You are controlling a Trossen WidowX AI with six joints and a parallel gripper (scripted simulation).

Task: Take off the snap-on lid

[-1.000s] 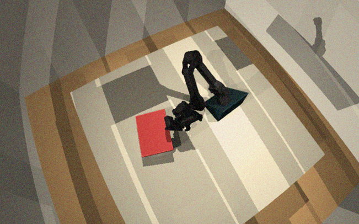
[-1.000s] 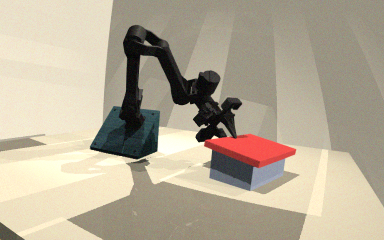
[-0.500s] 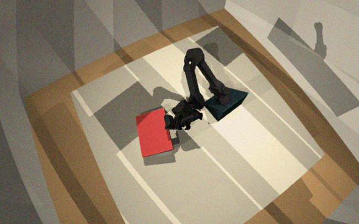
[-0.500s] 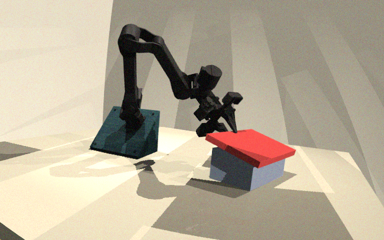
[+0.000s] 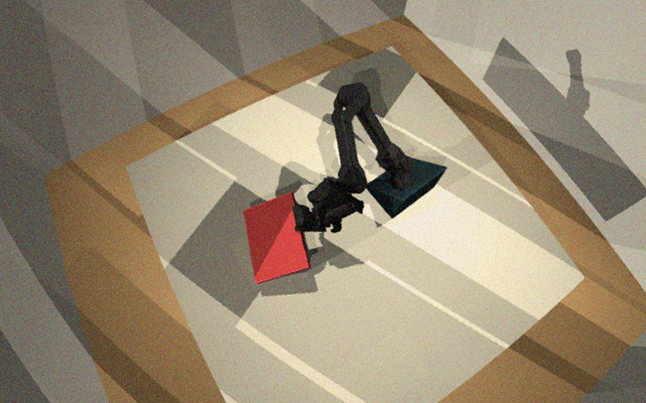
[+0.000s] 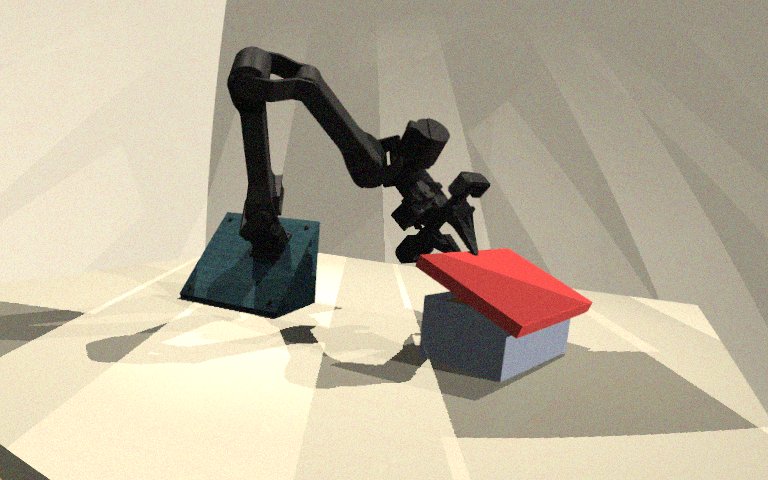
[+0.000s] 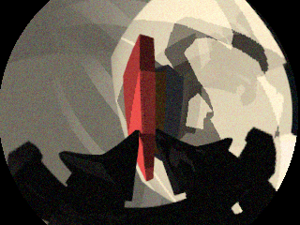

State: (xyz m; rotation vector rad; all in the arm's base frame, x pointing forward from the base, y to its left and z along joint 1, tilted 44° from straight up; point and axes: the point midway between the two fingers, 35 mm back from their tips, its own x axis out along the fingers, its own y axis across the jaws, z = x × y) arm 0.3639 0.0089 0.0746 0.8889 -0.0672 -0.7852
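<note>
Right now the red lid is 70 mm ahead of my gripper tip, 30 mm to the right of it and 20 mm below it. The rest, counted from my gripper tip: grey-blue storage box 90 mm below, 60 mm ahead, 20 mm to the right.
</note>
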